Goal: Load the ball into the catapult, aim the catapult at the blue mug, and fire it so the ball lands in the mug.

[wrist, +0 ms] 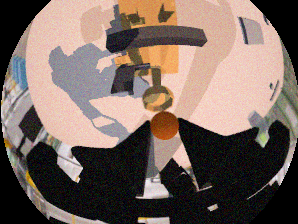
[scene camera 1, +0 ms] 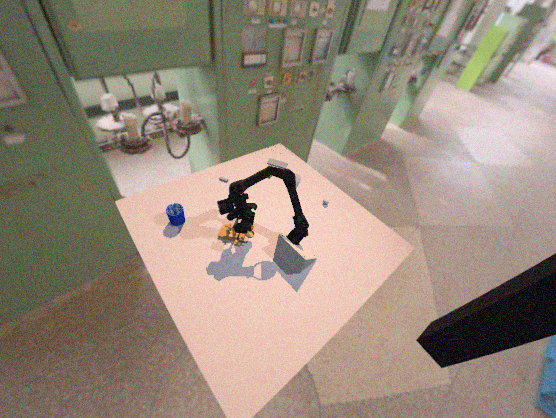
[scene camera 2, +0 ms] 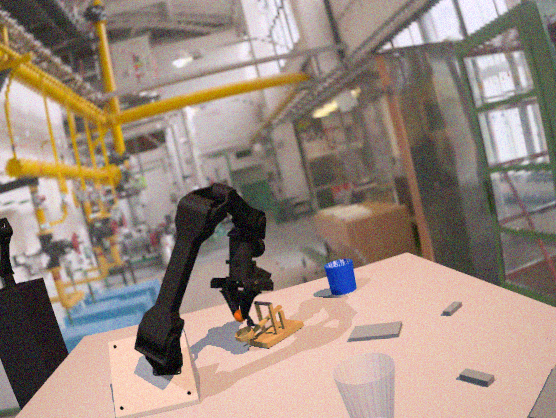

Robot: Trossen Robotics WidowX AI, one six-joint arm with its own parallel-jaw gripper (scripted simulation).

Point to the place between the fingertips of my gripper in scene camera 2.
At 240, 318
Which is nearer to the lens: the wooden catapult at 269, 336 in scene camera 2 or the blue mug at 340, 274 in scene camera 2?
The wooden catapult.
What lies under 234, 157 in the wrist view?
My gripper.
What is my gripper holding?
An orange ball.
